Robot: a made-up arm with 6 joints.
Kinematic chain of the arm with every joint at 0, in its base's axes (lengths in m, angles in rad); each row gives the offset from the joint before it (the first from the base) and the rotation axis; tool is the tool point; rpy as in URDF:
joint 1: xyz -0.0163 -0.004 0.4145 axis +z
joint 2: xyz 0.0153 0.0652 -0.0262 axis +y
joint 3: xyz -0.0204 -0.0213 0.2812 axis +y
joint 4: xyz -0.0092 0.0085 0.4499 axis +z
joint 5: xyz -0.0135 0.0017 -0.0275 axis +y
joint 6: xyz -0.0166 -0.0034 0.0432 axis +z
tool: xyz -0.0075 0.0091 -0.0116 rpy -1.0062 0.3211 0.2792
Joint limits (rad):
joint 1: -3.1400..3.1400
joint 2: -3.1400..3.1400
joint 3: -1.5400..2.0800
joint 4: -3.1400..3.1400
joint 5: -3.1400..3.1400
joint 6: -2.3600..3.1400
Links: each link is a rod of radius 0.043 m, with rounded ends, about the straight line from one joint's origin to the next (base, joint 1, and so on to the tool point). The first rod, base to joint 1, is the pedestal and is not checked.
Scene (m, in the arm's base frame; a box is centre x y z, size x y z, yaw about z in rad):
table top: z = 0
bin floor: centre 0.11 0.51 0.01 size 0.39 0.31 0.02 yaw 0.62
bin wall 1: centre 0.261 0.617 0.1 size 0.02 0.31 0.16 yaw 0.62
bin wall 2: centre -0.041 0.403 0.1 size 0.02 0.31 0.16 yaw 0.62
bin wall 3: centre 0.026 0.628 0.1 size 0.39 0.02 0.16 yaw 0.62
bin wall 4: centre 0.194 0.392 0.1 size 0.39 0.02 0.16 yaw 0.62
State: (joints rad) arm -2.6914 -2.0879 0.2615 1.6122 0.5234 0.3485
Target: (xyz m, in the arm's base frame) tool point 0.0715 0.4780 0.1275
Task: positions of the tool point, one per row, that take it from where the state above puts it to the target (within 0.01 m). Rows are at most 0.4 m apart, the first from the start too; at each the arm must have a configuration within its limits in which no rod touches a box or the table.
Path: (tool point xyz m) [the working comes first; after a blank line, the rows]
Joints at the target: -1.7088 -1.0437 -1.4850 1.5178 0.2328 0.3158
Straight joint move there: touches bin wall 1, bin wall 4.

1: 0.6554 0.2622 0.3552
2: 0.6325 0.2277 0.6132
3: 0.5265 0.1618 0.8442
4: 0.3477 0.0765 1.0189
5: 0.1169 -0.0145 1.1141
6: -0.1372 -0.0979 1.1160
7: -0.3809 -0.1628 1.0225
8: -0.0155 -0.0651 1.1277
9: 0.2600 0.1813 1.0213
10: 0.3359 0.4398 0.7507
11: 0.2332 0.5607 0.4156
12: 0.0715 0.4780 0.1275

